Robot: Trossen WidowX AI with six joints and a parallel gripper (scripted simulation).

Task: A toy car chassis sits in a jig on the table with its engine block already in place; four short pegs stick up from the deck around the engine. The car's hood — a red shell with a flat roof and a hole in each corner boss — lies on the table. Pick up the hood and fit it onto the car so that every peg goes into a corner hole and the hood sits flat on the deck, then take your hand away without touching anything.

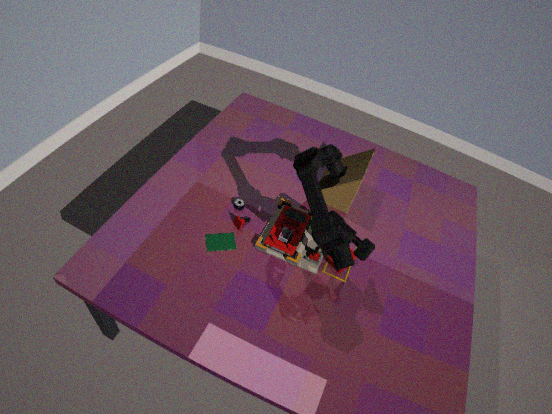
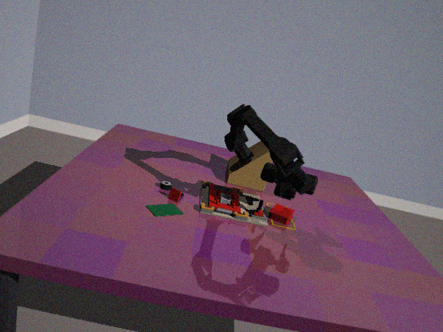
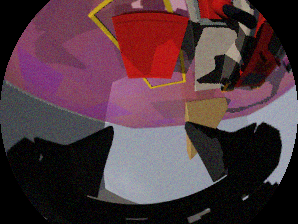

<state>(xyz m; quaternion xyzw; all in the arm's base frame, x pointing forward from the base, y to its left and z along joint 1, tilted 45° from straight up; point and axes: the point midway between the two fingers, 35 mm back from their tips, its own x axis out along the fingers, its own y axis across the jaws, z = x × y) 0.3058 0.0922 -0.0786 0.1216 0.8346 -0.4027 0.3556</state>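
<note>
Right now my gripper tip is 4 cm short of the red hood, 2 cm to the left of it and 9 cm above it. From my gripper tip the other things lie so: flat green tile 17 cm ahead, 42 cm to the right, 10 cm below; engine block 5 cm ahead, 22 cm to the right, 8 cm below; dark wheel 2 cm behind, 43 cm to the right, 10 cm below.
</note>
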